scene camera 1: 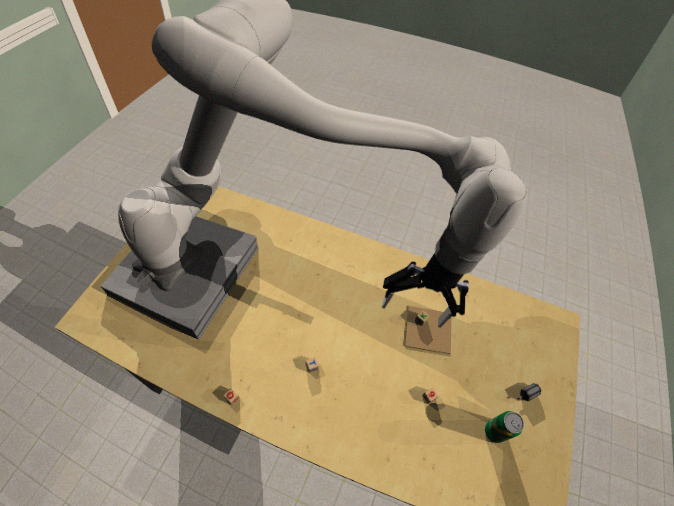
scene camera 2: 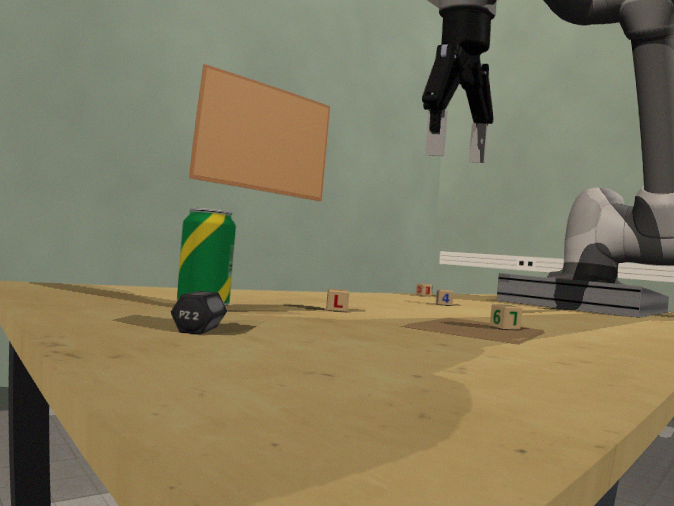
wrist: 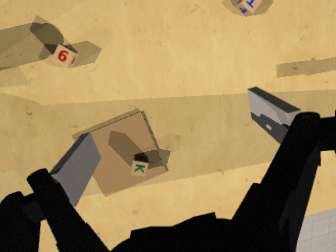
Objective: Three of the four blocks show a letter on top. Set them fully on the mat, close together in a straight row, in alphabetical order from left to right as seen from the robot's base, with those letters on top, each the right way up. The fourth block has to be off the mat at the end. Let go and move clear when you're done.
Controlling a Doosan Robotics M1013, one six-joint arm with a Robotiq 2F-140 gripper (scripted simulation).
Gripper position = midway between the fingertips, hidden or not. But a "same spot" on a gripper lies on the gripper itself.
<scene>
my gripper: scene camera 1; scene camera 2 457,159; wrist
same spot on my gripper: (wrist: pixel 276 207) = (scene camera 1: pixel 419 284)
</scene>
